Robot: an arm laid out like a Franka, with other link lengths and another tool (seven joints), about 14 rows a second.
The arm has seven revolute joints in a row. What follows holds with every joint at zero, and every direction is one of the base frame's. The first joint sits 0.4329 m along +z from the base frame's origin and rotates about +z. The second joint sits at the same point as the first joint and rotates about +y. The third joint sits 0.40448 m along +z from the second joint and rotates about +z. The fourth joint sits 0.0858 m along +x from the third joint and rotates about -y. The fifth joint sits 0.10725 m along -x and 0.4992 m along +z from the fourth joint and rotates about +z. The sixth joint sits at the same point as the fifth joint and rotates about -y. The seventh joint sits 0.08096 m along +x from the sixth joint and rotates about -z. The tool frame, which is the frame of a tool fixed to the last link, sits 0.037 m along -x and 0.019 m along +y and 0.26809 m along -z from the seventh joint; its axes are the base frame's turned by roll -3.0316, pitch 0 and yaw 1.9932 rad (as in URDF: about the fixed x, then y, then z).
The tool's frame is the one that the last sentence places.
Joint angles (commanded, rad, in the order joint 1, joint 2, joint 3, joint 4, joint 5, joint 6, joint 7), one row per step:
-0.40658 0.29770 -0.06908 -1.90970 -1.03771 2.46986 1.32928
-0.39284 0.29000 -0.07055 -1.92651 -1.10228 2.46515 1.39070
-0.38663 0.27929 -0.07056 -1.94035 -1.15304 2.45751 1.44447
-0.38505 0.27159 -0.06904 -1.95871 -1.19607 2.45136 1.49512
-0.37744 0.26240 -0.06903 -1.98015 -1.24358 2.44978 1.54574
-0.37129 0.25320 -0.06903 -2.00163 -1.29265 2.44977 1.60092
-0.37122 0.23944 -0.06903 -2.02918 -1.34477 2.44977 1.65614
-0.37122 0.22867 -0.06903 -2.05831 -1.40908 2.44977 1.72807
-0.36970 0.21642 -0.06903 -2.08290 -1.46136 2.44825 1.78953
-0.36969 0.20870 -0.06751 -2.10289 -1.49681 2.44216 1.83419
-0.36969 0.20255 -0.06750 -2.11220 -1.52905 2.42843 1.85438
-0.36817 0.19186 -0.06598 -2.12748 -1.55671 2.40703 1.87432
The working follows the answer.
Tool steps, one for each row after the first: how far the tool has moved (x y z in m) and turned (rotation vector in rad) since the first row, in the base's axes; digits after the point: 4 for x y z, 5 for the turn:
0.0005 0.0055 -0.0007 -0.03391 -0.00804 0.00446
-0.0011 0.0068 0.0023 -0.06204 -0.02120 -0.00087
-0.0056 0.0077 -0.0004 -0.08129 -0.03028 -0.00973
-0.0080 0.0128 -0.0032 -0.10126 -0.04035 -0.00671
-0.0104 0.0172 -0.0059 -0.12032 -0.05511 -0.00477
-0.0174 0.0184 -0.0085 -0.13984 -0.06838 -0.00551
-0.0241 0.0194 -0.0136 -0.16181 -0.08751 -0.00679
-0.0290 0.0214 -0.0154 -0.17962 -0.10825 -0.00777
-0.0344 0.0228 -0.0189 -0.19177 -0.11971 -0.01221
-0.0383 0.0197 -0.0168 -0.21531 -0.11902 -0.00992
-0.0446 0.0182 -0.0146 -0.23991 -0.11632 -0.01257

Tool pose at each row, in the base's axes (x y z in m, rotation vector in rad; rounded; the steps above come from the unrounded poses):
0.7103 -0.4345 0.3602 2.20387 1.10128 -0.33325
0.7108 -0.4291 0.3596 2.17091 1.08838 -0.33845
0.7092 -0.4277 0.3625 2.14869 1.06469 -0.33922
0.7047 -0.4268 0.3599 2.13657 1.04304 -0.34183
0.7023 -0.4217 0.3570 2.11655 1.03312 -0.33862
0.6998 -0.4173 0.3543 2.09766 1.01999 -0.33024
0.6929 -0.4162 0.3517 2.08002 1.00469 -0.32489
0.6862 -0.4151 0.3467 2.06006 0.98491 -0.31449
0.6812 -0.4132 0.3449 2.04334 0.96625 -0.30040
0.6759 -0.4117 0.3414 2.03428 0.95111 -0.29532
0.6719 -0.4149 0.3434 2.01241 0.94479 -0.30576
0.6657 -0.4163 0.3456 1.99257 0.93404 -0.32070

